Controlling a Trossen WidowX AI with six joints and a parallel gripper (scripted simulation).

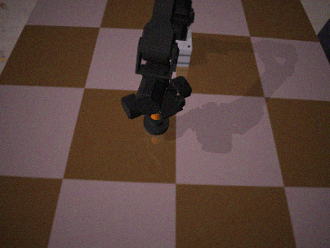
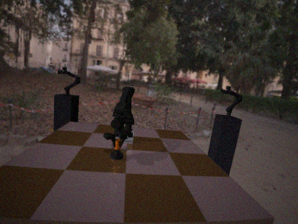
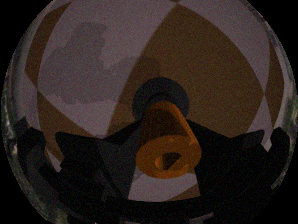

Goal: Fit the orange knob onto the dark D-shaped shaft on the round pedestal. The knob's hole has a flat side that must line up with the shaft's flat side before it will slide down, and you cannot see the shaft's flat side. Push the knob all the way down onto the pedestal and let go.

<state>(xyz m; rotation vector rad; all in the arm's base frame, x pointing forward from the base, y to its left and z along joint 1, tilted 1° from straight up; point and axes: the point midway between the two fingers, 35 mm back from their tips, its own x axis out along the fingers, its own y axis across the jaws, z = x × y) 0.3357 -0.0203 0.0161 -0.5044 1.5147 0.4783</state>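
Right now the orange knob is 20 mm above my gripper tip. From my gripper tip the other things lie so: dark round pedestal (40 mm below).
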